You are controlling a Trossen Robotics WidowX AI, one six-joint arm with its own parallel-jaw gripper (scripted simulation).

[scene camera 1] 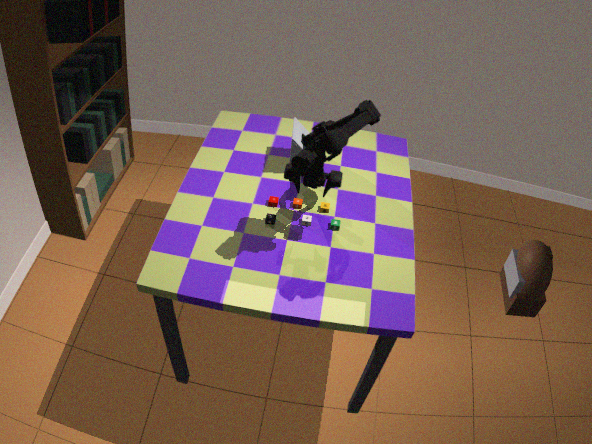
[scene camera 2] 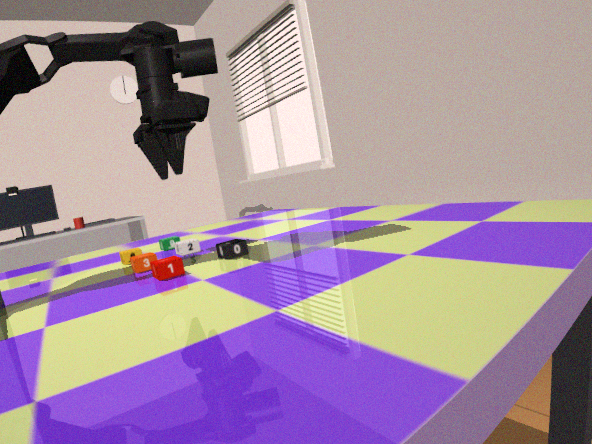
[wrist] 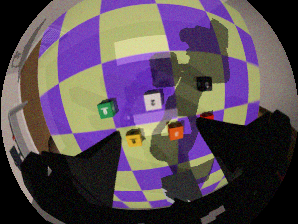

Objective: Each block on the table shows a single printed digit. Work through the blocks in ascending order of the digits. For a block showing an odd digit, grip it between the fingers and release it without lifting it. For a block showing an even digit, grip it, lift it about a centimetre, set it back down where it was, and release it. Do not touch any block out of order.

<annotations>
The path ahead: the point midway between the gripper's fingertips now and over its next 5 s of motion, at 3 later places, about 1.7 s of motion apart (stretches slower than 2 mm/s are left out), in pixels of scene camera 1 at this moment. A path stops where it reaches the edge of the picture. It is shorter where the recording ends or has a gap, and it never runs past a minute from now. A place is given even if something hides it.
My gripper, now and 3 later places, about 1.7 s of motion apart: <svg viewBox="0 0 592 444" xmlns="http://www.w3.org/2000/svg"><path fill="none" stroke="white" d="M310 194L270 201L269 217L270 215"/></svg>
</annotations>
